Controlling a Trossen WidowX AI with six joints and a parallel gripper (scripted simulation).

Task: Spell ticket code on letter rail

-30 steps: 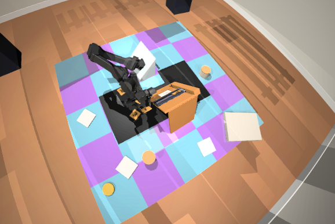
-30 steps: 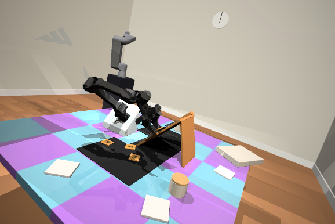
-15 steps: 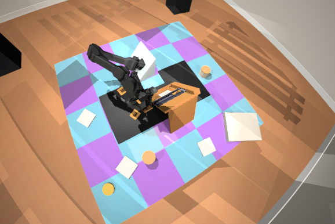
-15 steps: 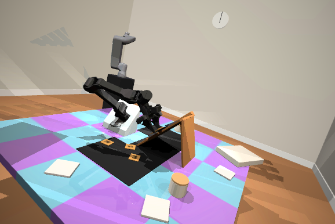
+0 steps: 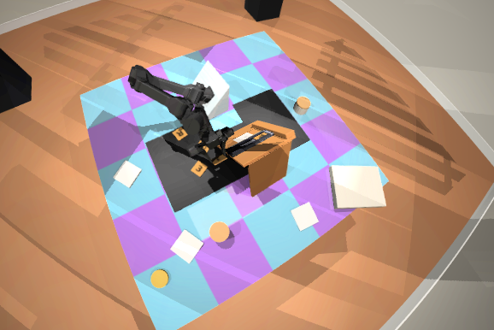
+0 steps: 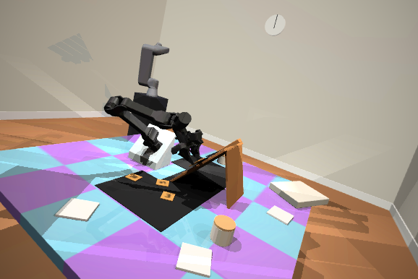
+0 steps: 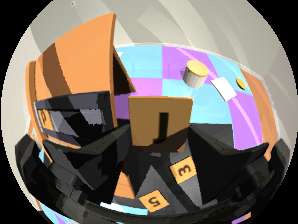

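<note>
Right now the orange letter tile marked p is 20 mm behind my gripper tip and 210 mm to the left of it. Round my gripper tip: black mat: 160 mm behind, 110 mm to the left, 170 mm below; letter tile: right at my gripper tip; white ticket: 70 mm behind, 160 mm to the left, 70 mm below.
</note>
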